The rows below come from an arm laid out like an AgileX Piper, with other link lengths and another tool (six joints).
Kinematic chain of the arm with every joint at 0, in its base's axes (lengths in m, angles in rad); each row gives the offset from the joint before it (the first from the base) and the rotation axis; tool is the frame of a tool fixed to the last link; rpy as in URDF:
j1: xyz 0 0 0.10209 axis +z
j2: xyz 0 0 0 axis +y
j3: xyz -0.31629 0 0.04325 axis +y
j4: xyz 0.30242 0 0.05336 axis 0.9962 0 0.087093
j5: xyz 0 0 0 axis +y
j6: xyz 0.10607 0 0.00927 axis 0.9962 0 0.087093
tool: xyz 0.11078 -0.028 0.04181 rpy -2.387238 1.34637 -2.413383
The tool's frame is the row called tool.
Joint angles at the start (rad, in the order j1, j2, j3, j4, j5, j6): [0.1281 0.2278 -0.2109 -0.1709 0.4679 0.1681]
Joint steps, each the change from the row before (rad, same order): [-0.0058 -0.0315 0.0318 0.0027 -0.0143 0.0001]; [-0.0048 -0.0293 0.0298 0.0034 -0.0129 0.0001]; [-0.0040 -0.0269 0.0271 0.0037 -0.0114 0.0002]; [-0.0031 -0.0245 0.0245 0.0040 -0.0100 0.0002]
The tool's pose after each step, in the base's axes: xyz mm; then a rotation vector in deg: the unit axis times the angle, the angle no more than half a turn. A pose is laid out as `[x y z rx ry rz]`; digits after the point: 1 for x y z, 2 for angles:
[219.4 -18.0 203.3 -11.51 125.47 -6.38]
[217.1 -18.6 196.7 -11.14 124.82 -6.21]
[215.1 -19.1 190.6 -10.80 124.24 -6.01]
[213.5 -19.4 185.0 -10.50 123.72 -5.77]

